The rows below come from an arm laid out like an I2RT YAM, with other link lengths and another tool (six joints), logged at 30 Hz.
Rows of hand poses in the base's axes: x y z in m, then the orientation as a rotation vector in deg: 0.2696 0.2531 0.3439 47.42 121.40 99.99; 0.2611 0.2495 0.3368 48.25 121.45 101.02; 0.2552 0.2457 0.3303 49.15 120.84 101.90; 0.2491 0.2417 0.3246 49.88 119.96 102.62; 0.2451 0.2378 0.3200 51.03 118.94 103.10; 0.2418 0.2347 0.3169 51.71 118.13 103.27; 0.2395 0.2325 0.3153 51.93 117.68 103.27; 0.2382 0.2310 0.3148 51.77 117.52 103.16; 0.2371 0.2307 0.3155 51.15 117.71 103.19; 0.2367 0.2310 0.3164 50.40 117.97 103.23; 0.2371 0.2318 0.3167 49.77 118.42 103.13; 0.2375 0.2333 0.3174 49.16 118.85 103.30; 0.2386 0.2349 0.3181 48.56 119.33 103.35
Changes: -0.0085 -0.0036 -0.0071 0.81 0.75 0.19; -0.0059 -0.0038 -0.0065 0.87 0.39 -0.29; -0.0061 -0.0040 -0.0057 0.80 0.10 -0.47; -0.0040 -0.0039 -0.0046 0.74 0.24 -0.79; -0.0033 -0.0031 -0.0031 0.41 0.01 -0.64; -0.0023 -0.0022 -0.0016 0.14 -0.11 -0.35; -0.0013 -0.0015 -0.0005 -0.07 -0.21 -0.10; -0.0011 -0.0003 0.0007 -0.13 -0.28 0.32; -0.0004 0.0003 0.0009 -0.17 -0.32 0.41; 0.0004 0.0008 0.0003 -0.28 -0.16 0.43; 0.0004 0.0015 0.0007 -0.09 -0.10 0.54; 0.0011 0.0016 0.0007 -0.18 -0.09 0.51
